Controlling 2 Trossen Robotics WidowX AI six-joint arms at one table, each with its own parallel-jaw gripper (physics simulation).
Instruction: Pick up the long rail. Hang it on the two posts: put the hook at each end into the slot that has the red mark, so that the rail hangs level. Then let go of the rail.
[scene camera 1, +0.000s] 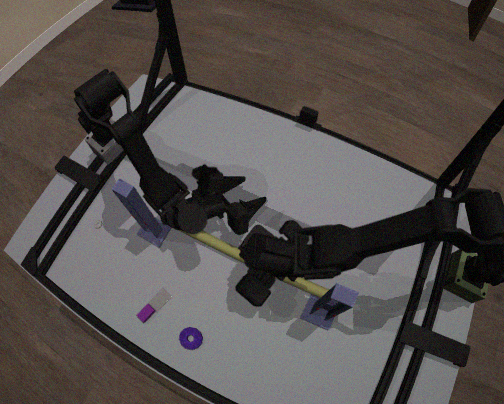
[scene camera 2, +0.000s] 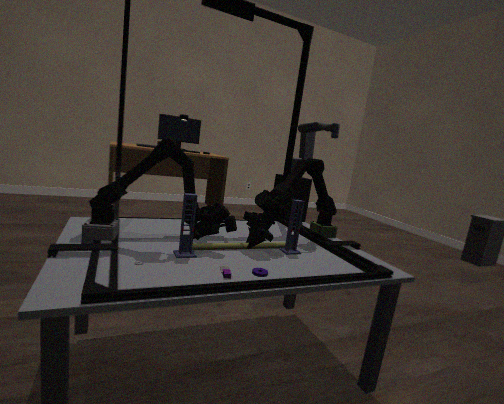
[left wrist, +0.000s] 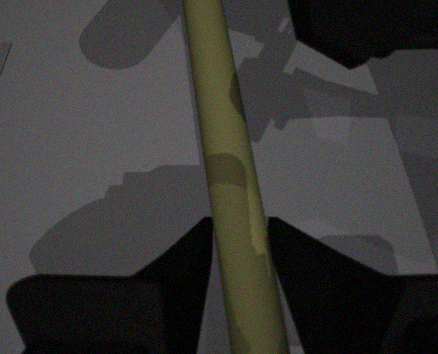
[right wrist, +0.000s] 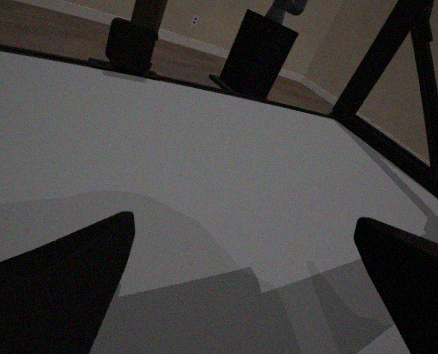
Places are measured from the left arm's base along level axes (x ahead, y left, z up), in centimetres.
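Where they show: left gripper, fingertip midpoint: (scene camera 2: 246, 247) (left wrist: 240, 225); right gripper, fingertip midpoint: (scene camera 1: 255, 188) (scene camera 2: 218, 227) (right wrist: 246, 226); left arm's base at its link origin: (scene camera 1: 474, 272) (scene camera 2: 324, 224); right arm's base at its link origin: (scene camera 1: 105, 134) (scene camera 2: 101, 221).
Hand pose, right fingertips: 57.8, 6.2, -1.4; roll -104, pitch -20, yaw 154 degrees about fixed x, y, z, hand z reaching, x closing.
Note:
Each offset is from my right fingertips to the top centre of the thing, as dx, dy, dz.
The long yellow rail @(-7.2, +14.2, -1.6) (scene camera 1: 217, 245) (scene camera 2: 225, 246) (left wrist: 225, 150) lies low, at about table height, between the two blue-grey posts; its end hooks are hidden. The left post in the picture (scene camera 1: 137, 212) (scene camera 2: 189, 220) shows a red mark partway up its slots. The other post @(-26.4, +17.6, +17.1) (scene camera 1: 343, 298) (scene camera 2: 295, 222) stands at the right, with a faint reddish mark. My left gripper (scene camera 2: 251, 245) (left wrist: 240, 225) is shut on the rail, one finger on each side; its fingers are hidden in scene camera 1. My right gripper (scene camera 1: 254, 190) (right wrist: 246, 226) is open and empty, above the table behind the rail.
A purple ring @(-5.2, +36.7, -3.5) (scene camera 1: 191, 338) (scene camera 2: 260, 272) and a magenta block @(+6.0, +35.1, -2.8) (scene camera 1: 146, 313) (scene camera 2: 227, 273) lie in front of the rail. A small pale ring @(+31.7, +27.1, -4.2) (scene camera 1: 98, 224) (scene camera 2: 138, 263) lies near the left post. A black frame (scene camera 1: 125, 355) edges the table.

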